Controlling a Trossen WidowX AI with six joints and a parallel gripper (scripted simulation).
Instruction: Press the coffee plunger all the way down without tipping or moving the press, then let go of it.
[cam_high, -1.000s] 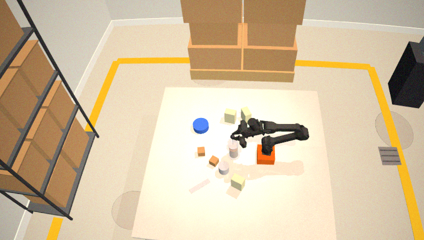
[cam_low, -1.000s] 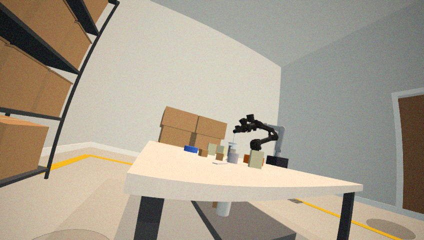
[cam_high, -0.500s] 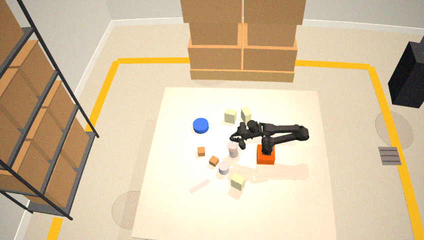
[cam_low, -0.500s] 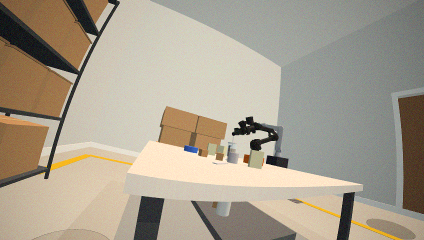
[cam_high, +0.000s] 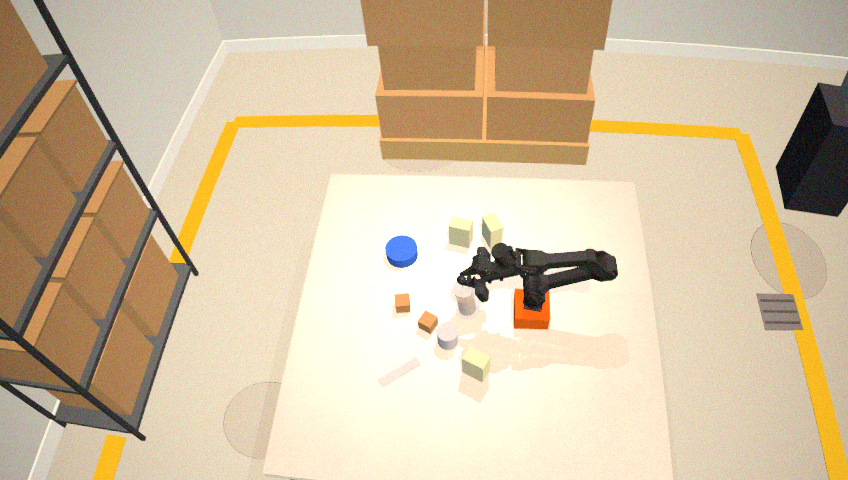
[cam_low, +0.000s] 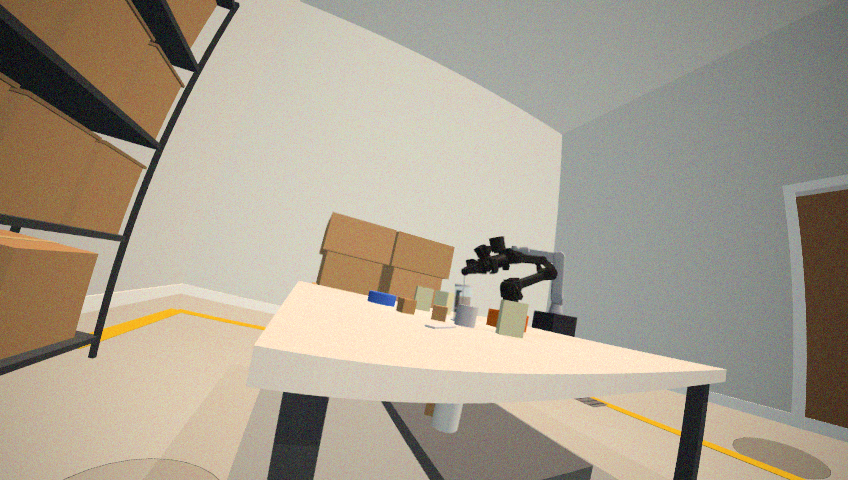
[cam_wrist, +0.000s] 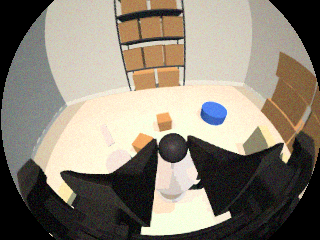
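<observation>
Right now my gripper tip is 20 mm past the coffee press, 20 mm to the left of it and 100 mm above it. Also, from my gripper tip: flat strip: 160 mm ahead, 280 mm to the left, 200 mm below; grey cylinder: 20 mm ahead, 130 mm to the left, 160 mm below; blue disc: 260 mm ahead, 200 mm to the right, 180 mm below.
</observation>
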